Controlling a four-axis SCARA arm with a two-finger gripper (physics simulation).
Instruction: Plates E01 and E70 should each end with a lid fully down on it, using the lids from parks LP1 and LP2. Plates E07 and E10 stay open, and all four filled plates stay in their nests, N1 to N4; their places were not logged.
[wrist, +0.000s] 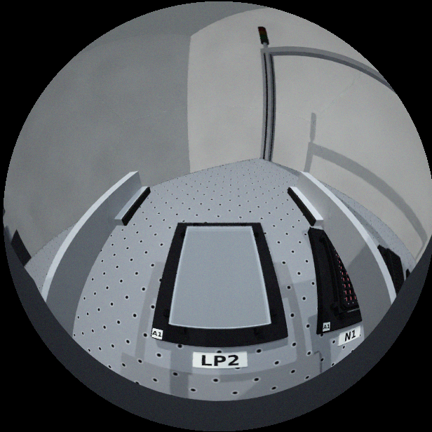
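A clear, pale lid (220, 275) lies flat in the black park LP2 (220, 336), in the middle of the wrist view. My gripper (218, 176) is open and empty, with its two fingers wide apart above and to either side of LP2. To the right, a dark plate with red wells (346, 282) sits in the black nest N1 (325, 305); the right finger hides part of it. No lid shows on the visible part of that plate, and its name cannot be read. LP1, N2, N3 and N4 cannot be made out by label.
The perforated grey table top (227, 195) runs back to the pale walls. A post (268, 110) with a signal light (263, 35) stands at the back. Part of a black holder (391, 262) shows beyond the right finger. A dark object (21, 247) is at the far left.
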